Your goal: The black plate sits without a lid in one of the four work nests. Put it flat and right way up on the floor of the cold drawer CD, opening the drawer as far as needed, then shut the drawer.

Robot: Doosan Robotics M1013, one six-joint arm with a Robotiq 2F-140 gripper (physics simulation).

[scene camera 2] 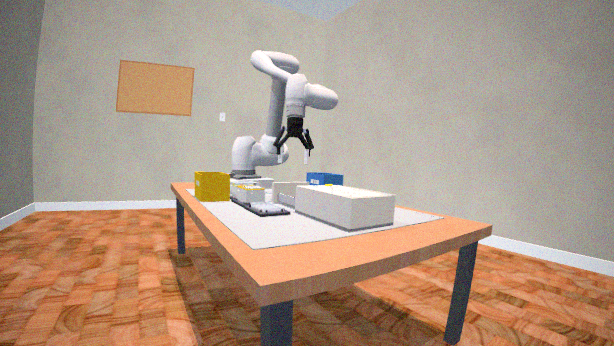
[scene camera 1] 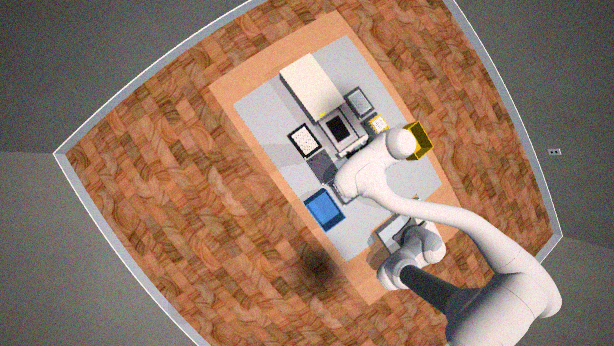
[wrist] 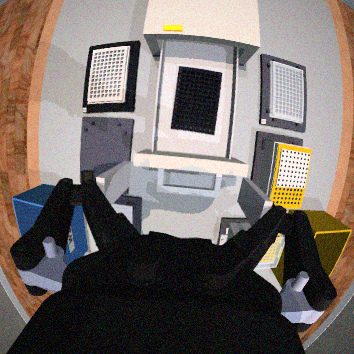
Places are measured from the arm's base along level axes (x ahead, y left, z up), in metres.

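Pixels of known places: gripper, fingertip midpoint: [scene camera 2: 293, 163] [scene camera 1: 358, 146] [wrist: 184, 181]; arm's base at its link origin: [scene camera 2: 243, 177] [scene camera 1: 409, 236].
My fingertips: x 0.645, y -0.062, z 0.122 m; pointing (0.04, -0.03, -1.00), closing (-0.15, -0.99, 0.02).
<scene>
For each thing: its top centre in the pictures, then the offset to it from my fingertips. "spot": a spot on its surface instead.
- black plate at its top centre: [wrist: 196, 98] [scene camera 1: 338, 128] dx +0.121, dy -0.026, dz -0.148 m
- cream cabinet at its top centre: [scene camera 2: 342, 189] [scene camera 1: 312, 85] dx +0.377, dy -0.054, dz -0.074 m
- grey handle at a spot on its surface: [wrist: 190, 186] spot: dx -0.038, dy -0.010, dz -0.110 m
- empty dark nest at its top centre: [wrist: 100, 155] [scene camera 1: 323, 167] dx +0.018, dy +0.175, dz -0.158 m
- nested white plate at its top centre: [wrist: 105, 72] [scene camera 1: 305, 140] dx +0.192, dy +0.156, dz -0.154 m
- clear plate at its top centre: [wrist: 289, 90] [scene camera 2: 266, 204] [scene camera 1: 360, 101] dx +0.152, dy -0.228, dz -0.154 m
- yellow-topped rack at its top centre: [wrist: 292, 178] [scene camera 2: 250, 186] [scene camera 1: 381, 126] dx -0.026, dy -0.207, dz -0.103 m
- Blue bin at its top centre: [wrist: 36, 238] [scene camera 1: 326, 212] [scene camera 2: 324, 173] dx -0.144, dy +0.328, dz -0.060 m
- yellow bin at its top centre: [wrist: 320, 264] [scene camera 2: 211, 173] [scene camera 1: 418, 140] dx -0.219, dy -0.317, dz -0.060 m
The black plate [scene camera 1: 341, 129] [wrist: 196, 100] lies flat on the floor of the open drawer, its grid of wells facing up and without a lid. It is apart from the drawer walls. The drawer's front panel [wrist: 190, 161] [scene camera 1: 352, 146] stands well out from the cream cabinet [scene camera 1: 310, 87] [scene camera 2: 345, 205] [wrist: 202, 17], which has a yellow mark on top. A grey handle [wrist: 190, 186] juts from the panel. My gripper [scene camera 2: 293, 157] [wrist: 184, 181] is open and empty, high above the table around the drawer's front end. In scene camera 1 the arm mostly hides it.
An empty dark nest [scene camera 1: 322, 167] [wrist: 107, 145] and a nested white plate [scene camera 1: 304, 141] [wrist: 107, 75] are left of the drawer. A clear plate [scene camera 1: 359, 102] [wrist: 286, 91] and a yellow-topped rack [scene camera 1: 378, 123] [wrist: 292, 175] are right. Blue bin [scene camera 1: 325, 209] [scene camera 2: 325, 179] and yellow bin [scene camera 1: 419, 140] [scene camera 2: 212, 186] stand nearby.
</scene>
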